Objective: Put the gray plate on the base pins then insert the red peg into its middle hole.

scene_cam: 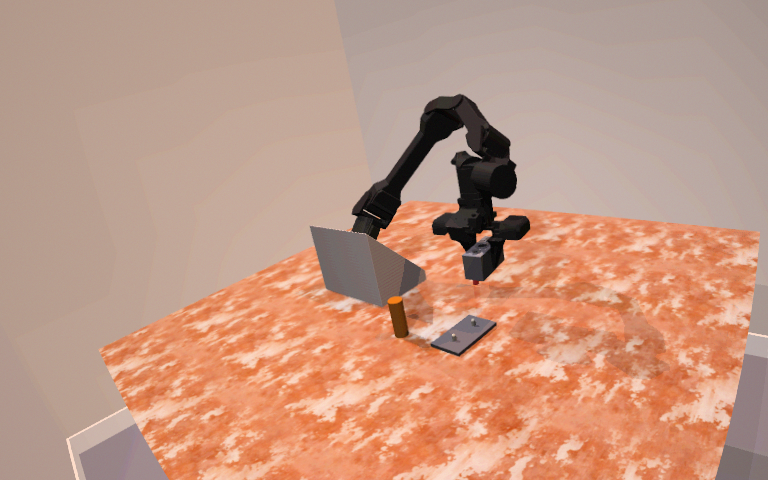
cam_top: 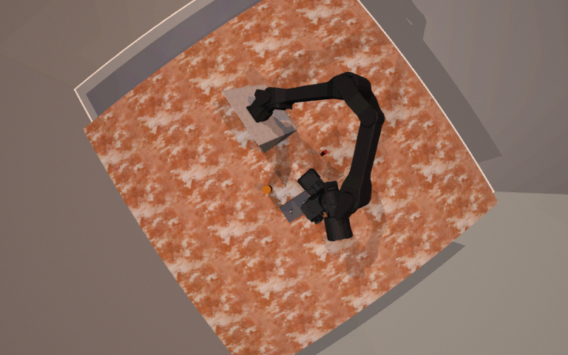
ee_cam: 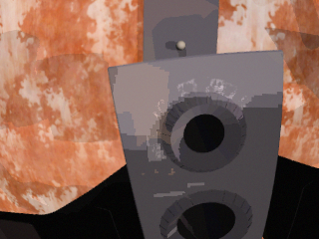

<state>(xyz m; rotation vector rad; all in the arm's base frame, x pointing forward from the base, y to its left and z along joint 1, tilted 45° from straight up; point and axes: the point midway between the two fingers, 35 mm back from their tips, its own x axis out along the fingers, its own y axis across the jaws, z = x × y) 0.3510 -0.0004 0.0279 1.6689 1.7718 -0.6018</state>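
The gray base lies 9 cm to the right of my gripper tip and 10 cm below it. Round my gripper tip: orange cylinder 12 cm behind, 14 cm to the right, 7 cm below; gray plate 3 cm above; red peg 11 cm behind, 11 cm to the left, 7 cm below.
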